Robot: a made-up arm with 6 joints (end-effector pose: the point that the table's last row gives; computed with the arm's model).
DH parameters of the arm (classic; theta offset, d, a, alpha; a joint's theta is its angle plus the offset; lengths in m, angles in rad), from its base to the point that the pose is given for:
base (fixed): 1.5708 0 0.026 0
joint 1: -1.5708 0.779 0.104 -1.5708
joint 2: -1.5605 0 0.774 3.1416
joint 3: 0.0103 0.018 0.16 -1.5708
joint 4: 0 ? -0.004 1.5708
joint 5: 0 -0.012 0.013 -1.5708
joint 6: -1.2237 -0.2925 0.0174 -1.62
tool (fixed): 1.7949 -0.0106 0 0
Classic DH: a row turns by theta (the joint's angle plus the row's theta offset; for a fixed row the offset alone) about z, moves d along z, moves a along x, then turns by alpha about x.
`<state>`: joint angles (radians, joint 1 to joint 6).
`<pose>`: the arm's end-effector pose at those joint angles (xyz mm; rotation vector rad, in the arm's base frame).
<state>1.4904 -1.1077 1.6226 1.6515 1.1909 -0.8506</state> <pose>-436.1 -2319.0 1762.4 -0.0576 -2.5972 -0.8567</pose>
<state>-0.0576 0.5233 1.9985 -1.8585 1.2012 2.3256</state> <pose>554.9 -298.7 3301.9 0.0668 -0.4812 -0.9902</pose>
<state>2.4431 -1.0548 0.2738 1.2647 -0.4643 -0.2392</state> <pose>245.3 9.0 3179.6 0.1998 -1.1064 1.3296</pose>
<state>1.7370 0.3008 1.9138 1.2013 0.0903 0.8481</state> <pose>-36.5 93.7 3572.9 -0.5763 -1.4278 -0.4339</pose>
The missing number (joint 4, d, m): -1.778
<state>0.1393 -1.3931 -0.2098 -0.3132 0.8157 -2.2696</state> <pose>-238.9 -63.8 2893.7 1.4804 -1.4197 2.2197</pose>
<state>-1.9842 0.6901 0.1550 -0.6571 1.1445 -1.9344</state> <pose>-1122.9 -2138.5 727.4 0.0955 -2.2511 -0.8860</pose>
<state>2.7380 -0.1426 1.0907 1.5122 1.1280 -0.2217</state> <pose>-517.6 -17.2 3398.2 1.2149 -2.5450 0.7025</pose>
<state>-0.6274 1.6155 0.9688 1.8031 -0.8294 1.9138</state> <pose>1969.8 -1665.6 -316.1 1.4748 -1.2960 -1.0565</pose>
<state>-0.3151 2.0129 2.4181 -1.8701 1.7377 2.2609</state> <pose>2118.2 -970.3 1200.9 0.0161 0.8428 -1.5161</pose>
